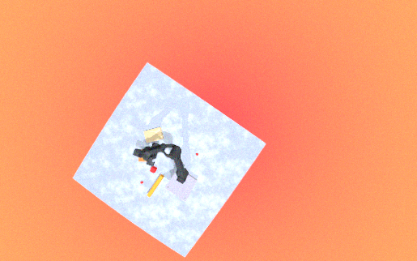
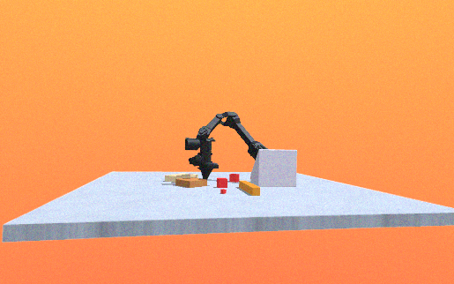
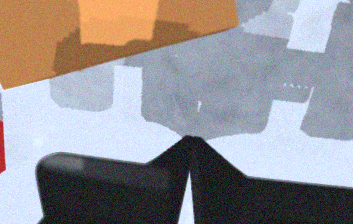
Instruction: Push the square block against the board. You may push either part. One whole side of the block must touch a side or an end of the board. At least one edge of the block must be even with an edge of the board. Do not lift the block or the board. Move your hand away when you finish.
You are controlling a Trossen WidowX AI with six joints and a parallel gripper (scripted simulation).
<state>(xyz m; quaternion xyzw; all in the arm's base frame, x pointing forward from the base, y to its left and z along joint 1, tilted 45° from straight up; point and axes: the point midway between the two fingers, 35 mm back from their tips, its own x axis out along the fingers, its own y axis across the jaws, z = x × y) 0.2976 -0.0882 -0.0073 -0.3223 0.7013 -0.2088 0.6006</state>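
Right now my gripper tip is 8 cm short of the square block, 7 cm to the right of it and 1 cm below it. Also, from my gripper tip: long yellow-orange bar 26 cm to the left, 14 cm behind, 1 cm above; then cream board 12 cm to the right, 10 cm ahead, 1 cm above.
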